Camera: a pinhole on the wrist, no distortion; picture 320 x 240 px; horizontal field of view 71.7 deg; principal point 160.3 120.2 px. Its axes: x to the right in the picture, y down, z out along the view. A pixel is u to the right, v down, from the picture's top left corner.
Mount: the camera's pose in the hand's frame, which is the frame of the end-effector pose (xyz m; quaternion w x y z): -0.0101 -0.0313 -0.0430 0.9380 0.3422 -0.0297 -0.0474
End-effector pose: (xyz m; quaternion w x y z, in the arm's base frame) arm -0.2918 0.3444 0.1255 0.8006 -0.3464 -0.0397 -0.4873
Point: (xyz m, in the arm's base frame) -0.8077 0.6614 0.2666
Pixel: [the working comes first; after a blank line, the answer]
In the camera's frame: -0.3937 -0.1836 0.4241

outside the picture
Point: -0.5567 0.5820 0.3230
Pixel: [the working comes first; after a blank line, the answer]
In the camera's frame: -0.1966 -0.0125 0.3580

39 112
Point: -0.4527 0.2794 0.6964
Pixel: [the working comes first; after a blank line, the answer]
In the camera's frame: 0.2569 -0.0465 0.5450

265 101
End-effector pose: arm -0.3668 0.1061 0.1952 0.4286 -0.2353 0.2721 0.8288
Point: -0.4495 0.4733 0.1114
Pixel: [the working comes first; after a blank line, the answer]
In the camera's frame: 0.3335 0.0977 0.2130

outside the picture
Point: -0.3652 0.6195 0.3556
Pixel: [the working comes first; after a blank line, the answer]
In the camera's frame: 0.2381 0.1984 0.4755

271 213
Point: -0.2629 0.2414 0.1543
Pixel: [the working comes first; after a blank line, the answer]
In the camera's frame: 0.0761 -0.0414 0.1435

278 56
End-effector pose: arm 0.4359 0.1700 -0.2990 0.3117 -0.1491 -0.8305 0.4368
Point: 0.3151 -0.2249 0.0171
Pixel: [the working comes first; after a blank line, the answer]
In the camera's frame: 0.0739 -0.1893 0.4677

195 31
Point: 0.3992 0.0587 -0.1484
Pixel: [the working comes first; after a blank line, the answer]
In the camera's frame: 0.0569 -0.0680 0.1517

243 21
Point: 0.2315 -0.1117 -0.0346
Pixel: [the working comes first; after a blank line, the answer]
In the camera's frame: 0.1639 -0.0961 0.3923

253 66
